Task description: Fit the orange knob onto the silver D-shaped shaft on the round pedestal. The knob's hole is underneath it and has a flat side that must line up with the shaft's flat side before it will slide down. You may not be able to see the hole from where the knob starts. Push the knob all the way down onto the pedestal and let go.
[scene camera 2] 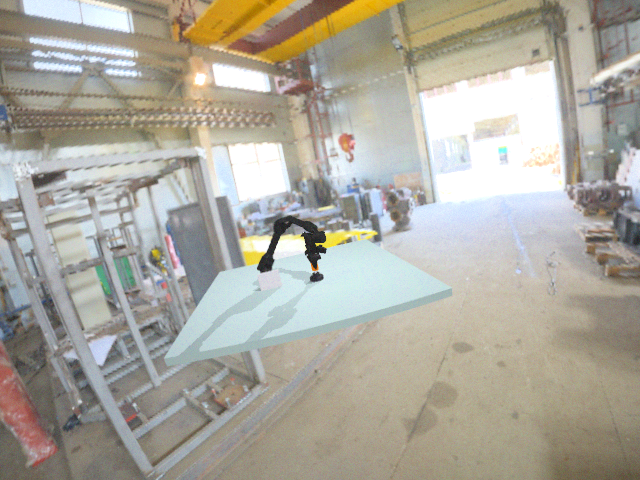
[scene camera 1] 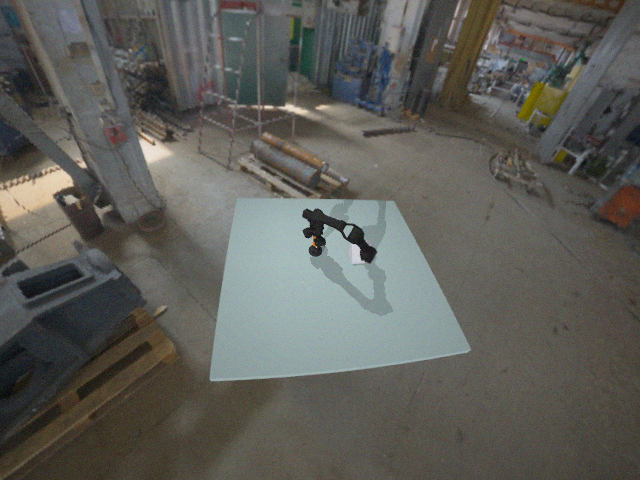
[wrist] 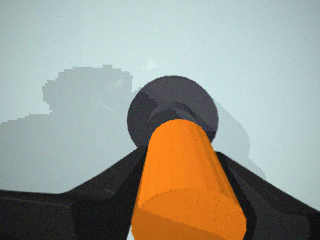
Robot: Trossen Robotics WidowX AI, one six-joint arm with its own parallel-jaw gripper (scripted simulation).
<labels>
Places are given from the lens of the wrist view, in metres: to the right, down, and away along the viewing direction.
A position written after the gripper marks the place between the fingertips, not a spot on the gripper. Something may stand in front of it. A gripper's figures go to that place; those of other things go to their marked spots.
gripper [wrist: 179, 154]: 0.01, 0.02, 0.11
orange knob [wrist: 182, 183]: 0.01, 0.02, 0.05
dark round pedestal [wrist: 172, 97]: 0.01, -0.02, 0.14
The marked spots on the dark round pedestal and the orange knob are 0.10 m apart.
</labels>
